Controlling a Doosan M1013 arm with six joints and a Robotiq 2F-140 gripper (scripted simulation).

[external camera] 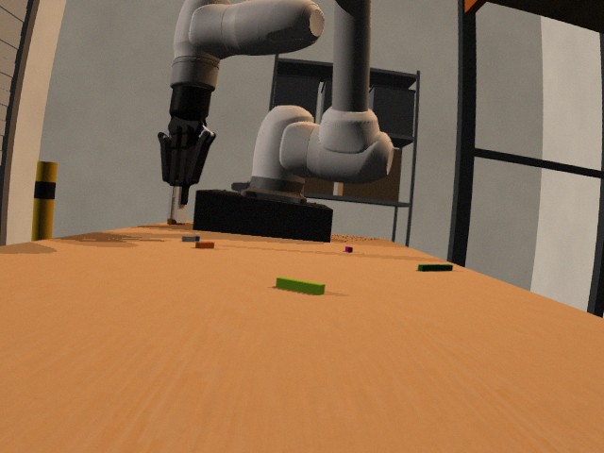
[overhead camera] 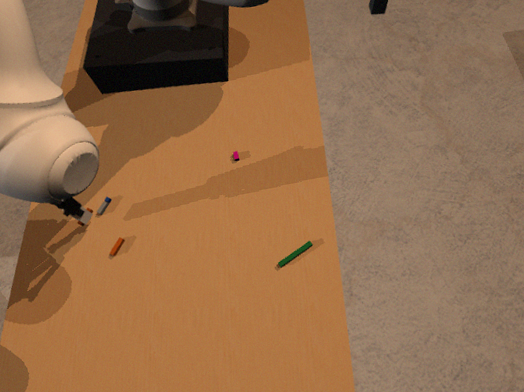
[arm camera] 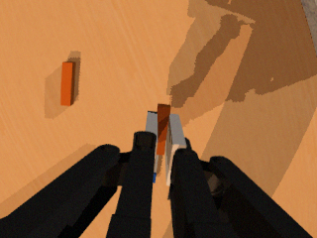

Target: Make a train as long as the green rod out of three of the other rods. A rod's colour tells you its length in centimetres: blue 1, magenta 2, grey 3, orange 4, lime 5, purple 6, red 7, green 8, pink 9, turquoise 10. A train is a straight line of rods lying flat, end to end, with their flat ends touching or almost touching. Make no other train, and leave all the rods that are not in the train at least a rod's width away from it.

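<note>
Right now my hand is 6 cm above the grey rod, 3 cm past it and 2 cm to the right of it. The rest, counted from my hand: magenta rod: 33 cm to the left, 15 cm behind, 6 cm below; blue rod: 6 cm below, 5 cm behind, 3 cm to the left; lime rod: 39 cm ahead, 24 cm to the left, 6 cm below.
</note>
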